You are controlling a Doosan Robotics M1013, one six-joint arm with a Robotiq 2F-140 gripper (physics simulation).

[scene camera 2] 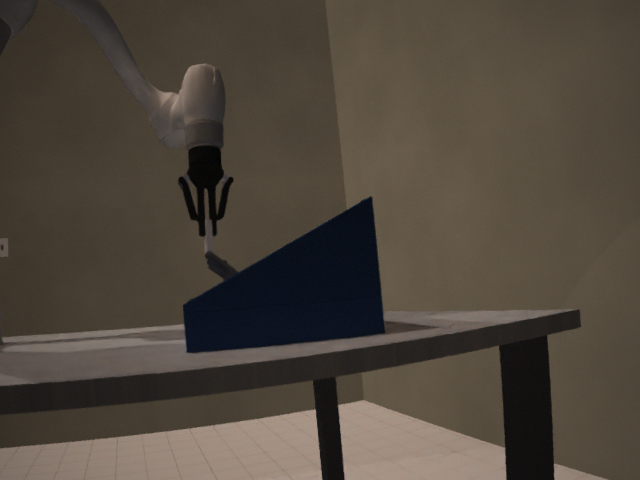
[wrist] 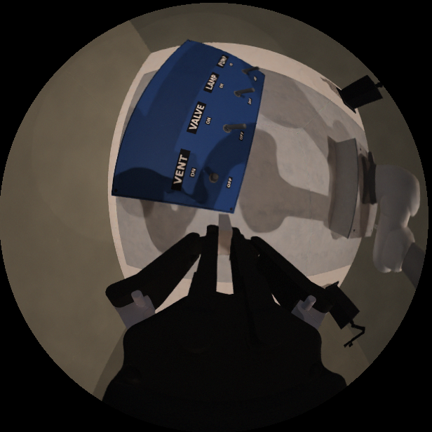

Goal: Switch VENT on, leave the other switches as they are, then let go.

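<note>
The blue sloped panel [scene camera 2: 289, 289] [wrist: 155, 125] stands on the table. In the wrist view, the VENT switch [wrist: 213, 177] shows as a short round knob, almost end-on, without the lean toward OFF that the others have; this fits ON. The VALVE switch [wrist: 236, 128], LAMP switch [wrist: 245, 92] and PUMP switch [wrist: 251, 70] lean toward OFF. My gripper [scene camera 2: 208, 231] [wrist: 222, 222] is shut with a narrow gap, nothing gripped. A pale narrow strip shows between and below its fingertips. It hangs above the switches' height, apart from VENT, past the panel's VENT end.
The grey table [scene camera 2: 103, 361] [wrist: 310, 250] carries the panel. The white arm's base part [wrist: 397, 215] stands beyond the panel's low side, at the right in the wrist view. A dark box-shaped object [wrist: 360, 93] shows at the upper right there. Walls stand behind.
</note>
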